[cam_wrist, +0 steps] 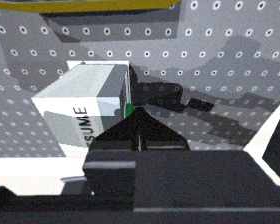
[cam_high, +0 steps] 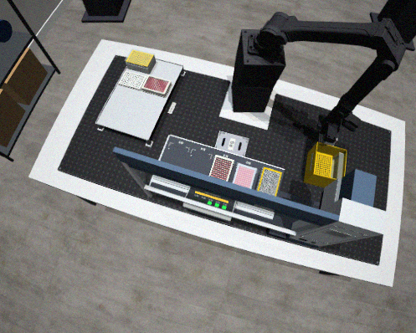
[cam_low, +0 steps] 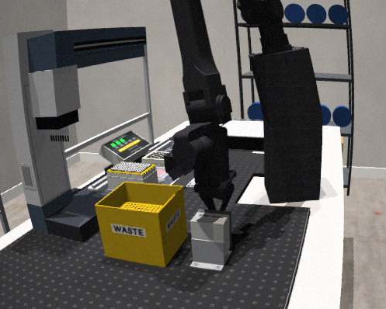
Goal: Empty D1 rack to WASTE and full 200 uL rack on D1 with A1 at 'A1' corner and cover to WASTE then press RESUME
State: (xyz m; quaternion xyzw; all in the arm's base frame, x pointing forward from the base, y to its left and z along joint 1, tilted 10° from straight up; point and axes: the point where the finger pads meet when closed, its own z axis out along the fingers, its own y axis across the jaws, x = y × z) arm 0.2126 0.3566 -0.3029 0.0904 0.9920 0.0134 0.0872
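The grey resume box is 30 mm to the left of my hand, 20 mm below it and 10 mm ahead of it. Also, from my hand: handler head 400 mm ahead, 300 mm above, 60 mm to the right; then clear rack cover 180 mm ahead, 70 mm to the left, 10 mm below; then yellow waste bin 170 mm ahead, 40 mm below, 10 mm to the left.
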